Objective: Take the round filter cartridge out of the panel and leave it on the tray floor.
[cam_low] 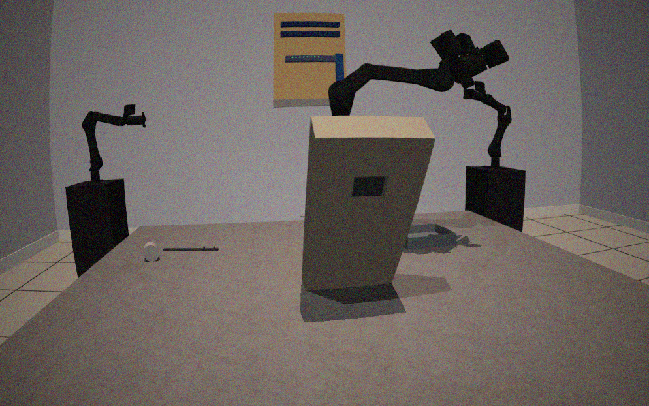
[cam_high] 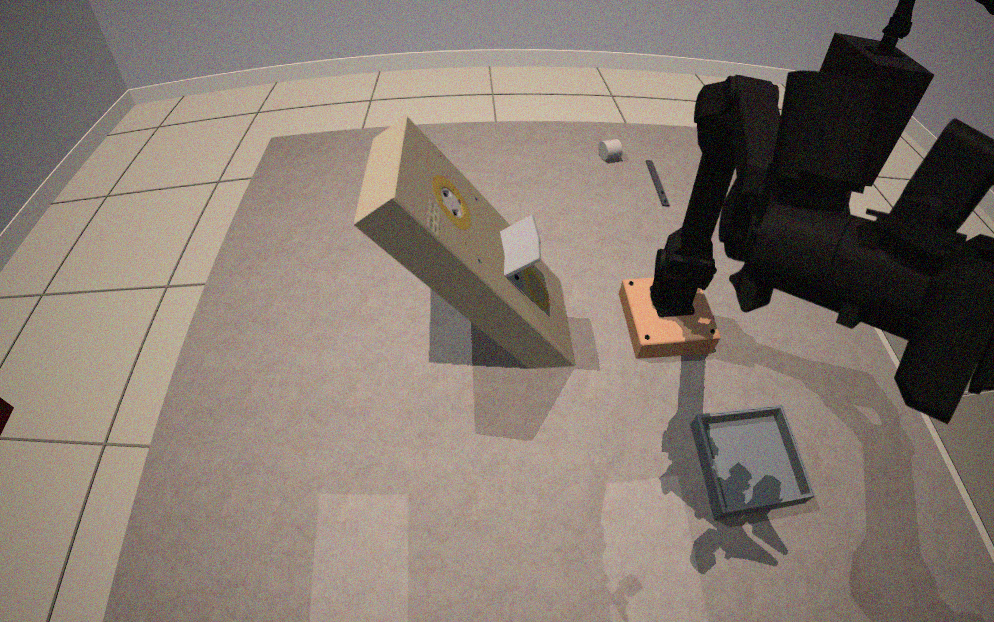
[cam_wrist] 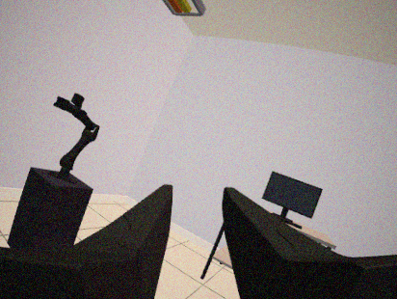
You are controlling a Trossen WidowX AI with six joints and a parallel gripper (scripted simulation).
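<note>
Now: gripper tip 34 cm short of the white filter cartridge, 46 cm to the left of it and 30 cm above it. Also, from my gripper tip: grey shelf: 24 cm ahead, 46 cm to the right, 39 cm below; then grey tray: 9 cm behind, 18 cm to the right, 53 cm below; then beige service panel: 29 cm ahead, 46 cm to the right, 37 cm below.
</note>
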